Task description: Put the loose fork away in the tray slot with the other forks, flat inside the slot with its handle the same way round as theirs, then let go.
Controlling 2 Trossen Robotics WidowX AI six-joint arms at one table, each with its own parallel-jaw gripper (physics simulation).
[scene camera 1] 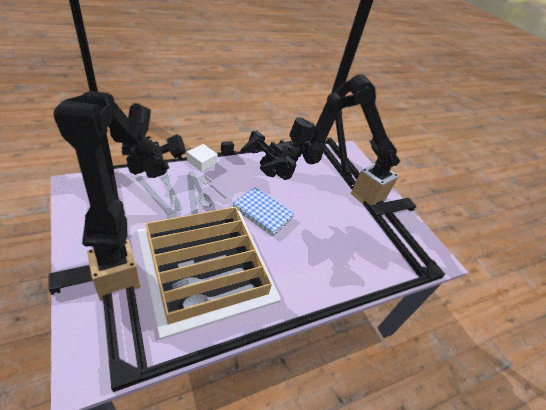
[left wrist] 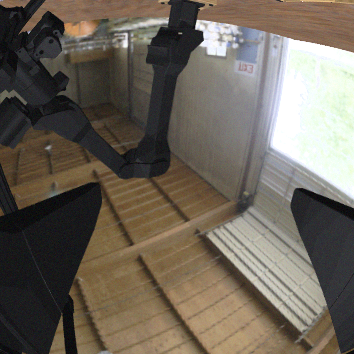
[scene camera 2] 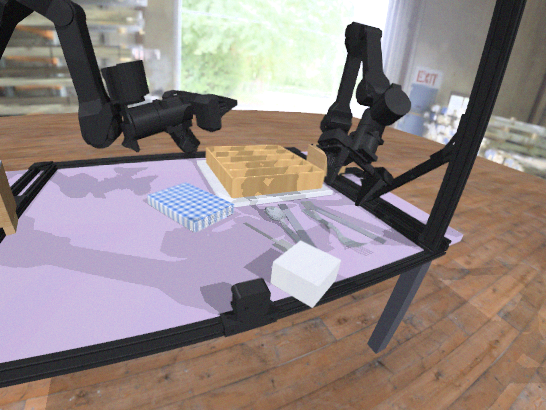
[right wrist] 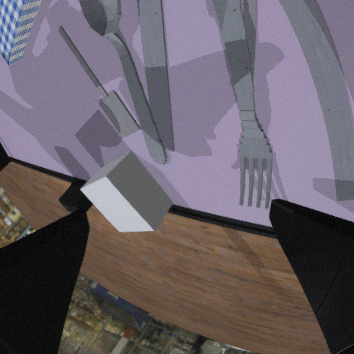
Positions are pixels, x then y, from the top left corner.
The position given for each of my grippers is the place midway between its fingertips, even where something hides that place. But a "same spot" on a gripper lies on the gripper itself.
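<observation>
My left gripper, out of frame in the right wrist view, shows in scene camera 2 (224,100), in scene camera 1 and in the left wrist view. On the left gripper, (scene camera 1: 250,149) and (left wrist: 51,235) are the same spot.
</observation>
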